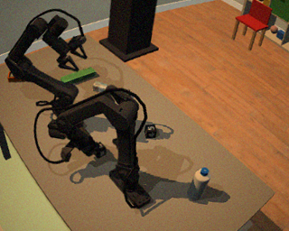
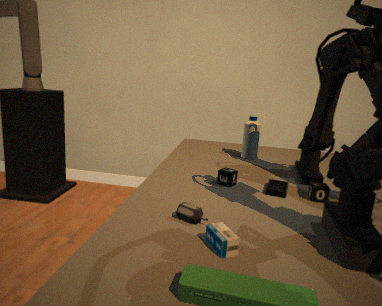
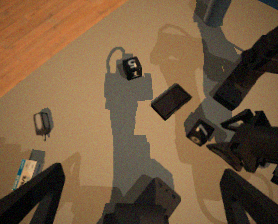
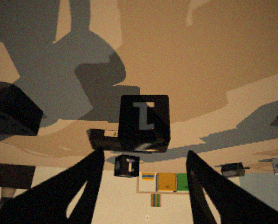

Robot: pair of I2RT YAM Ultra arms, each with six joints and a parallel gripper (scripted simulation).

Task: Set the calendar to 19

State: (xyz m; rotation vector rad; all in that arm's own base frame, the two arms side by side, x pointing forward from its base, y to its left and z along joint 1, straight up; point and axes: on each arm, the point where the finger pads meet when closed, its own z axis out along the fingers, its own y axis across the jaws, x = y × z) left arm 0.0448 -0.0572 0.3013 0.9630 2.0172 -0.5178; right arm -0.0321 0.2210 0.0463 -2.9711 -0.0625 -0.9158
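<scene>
Right now the black cube is 3 cm ahead of my right hand and 4 cm below it. From my right hand the other things lie so: blue-and-white box: 28 cm ahead, 35 cm to the left, 5 cm below; then green box: 24 cm ahead, 50 cm to the left, 5 cm below; then dark grey object: 35 cm ahead, 25 cm to the left, 5 cm below.
</scene>
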